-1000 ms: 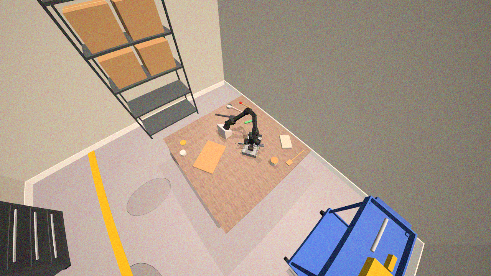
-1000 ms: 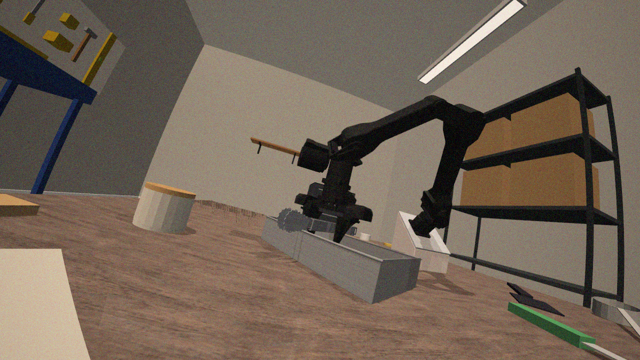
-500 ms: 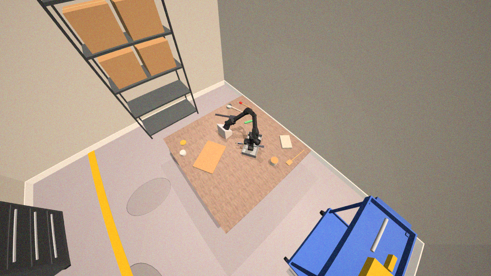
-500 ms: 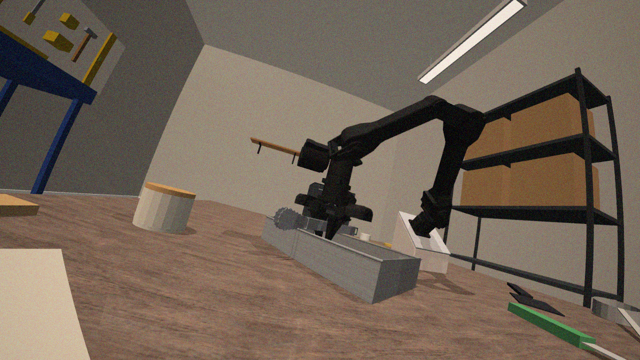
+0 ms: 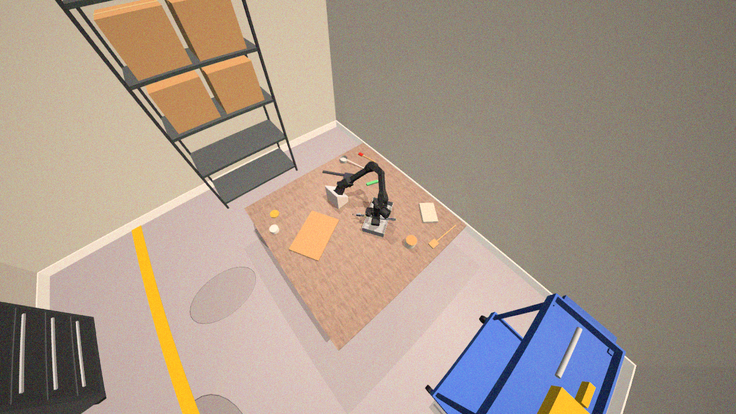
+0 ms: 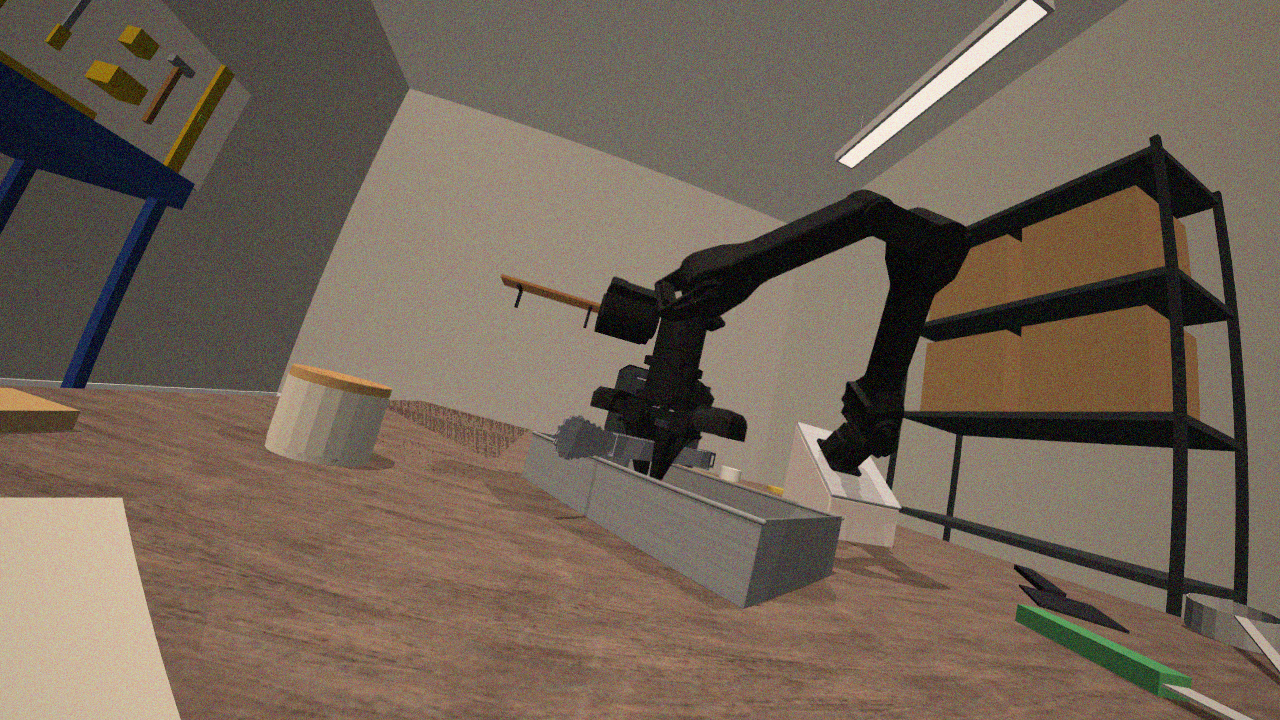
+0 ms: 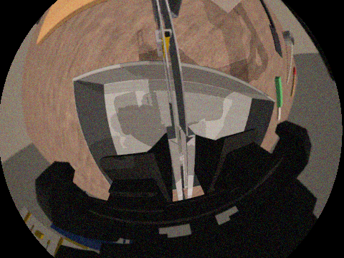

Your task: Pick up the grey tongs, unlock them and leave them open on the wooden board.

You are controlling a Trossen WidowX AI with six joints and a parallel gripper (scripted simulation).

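Now: the grey roasting tin 10 mm behind my gripper tip and 40 mm to the left of it. The rest, counted from my gripper tip: beige pad: 250 mm ahead, 370 mm to the left, 20 mm below; then lidded canister: 310 mm ahead, 50 mm to the left; then wooden board: 240 mm behind, 410 mm to the right, 20 mm below.
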